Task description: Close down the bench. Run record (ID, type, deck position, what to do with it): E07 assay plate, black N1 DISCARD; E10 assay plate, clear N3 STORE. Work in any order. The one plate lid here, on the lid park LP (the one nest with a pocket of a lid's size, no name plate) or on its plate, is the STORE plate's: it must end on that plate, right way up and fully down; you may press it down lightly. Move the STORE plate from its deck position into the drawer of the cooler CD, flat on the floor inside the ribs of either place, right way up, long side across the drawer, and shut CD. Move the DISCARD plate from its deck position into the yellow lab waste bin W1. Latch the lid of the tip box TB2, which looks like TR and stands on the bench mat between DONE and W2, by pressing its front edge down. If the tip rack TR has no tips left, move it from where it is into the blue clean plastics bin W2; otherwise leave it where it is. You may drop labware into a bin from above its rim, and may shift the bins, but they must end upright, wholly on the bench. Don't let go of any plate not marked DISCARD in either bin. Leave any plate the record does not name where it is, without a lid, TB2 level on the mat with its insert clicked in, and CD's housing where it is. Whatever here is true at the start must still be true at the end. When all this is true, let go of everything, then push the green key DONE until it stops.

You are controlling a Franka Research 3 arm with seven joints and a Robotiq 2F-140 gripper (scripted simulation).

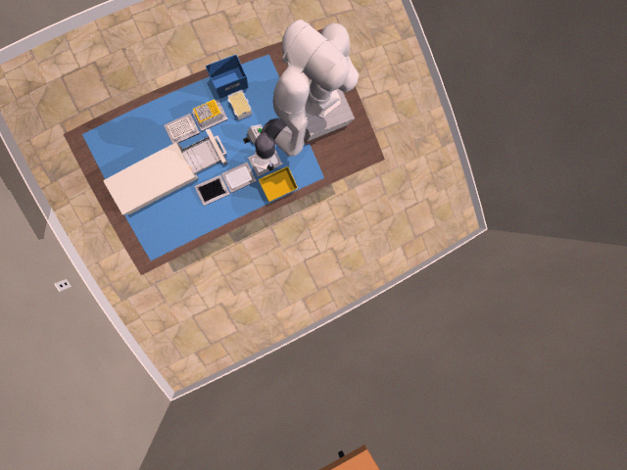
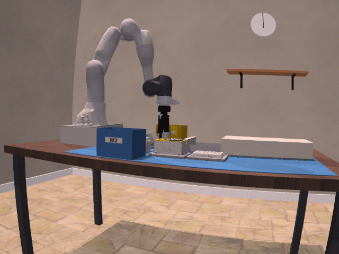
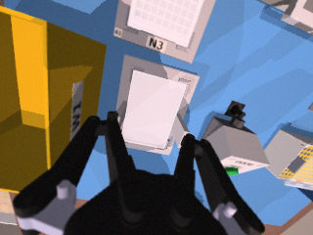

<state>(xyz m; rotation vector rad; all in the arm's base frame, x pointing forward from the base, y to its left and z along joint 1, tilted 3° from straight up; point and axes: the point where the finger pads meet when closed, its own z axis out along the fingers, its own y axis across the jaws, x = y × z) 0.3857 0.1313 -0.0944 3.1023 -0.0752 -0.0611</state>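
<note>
Right now my hand is 3 cm above the grey lid park nest. From my hand the other things lie so: yellow bin W1: 1 cm ahead, 16 cm to the left; then green key DONE: 6 cm behind, 15 cm to the right, 3 cm above; then white plate lid: 2 cm below.
</note>
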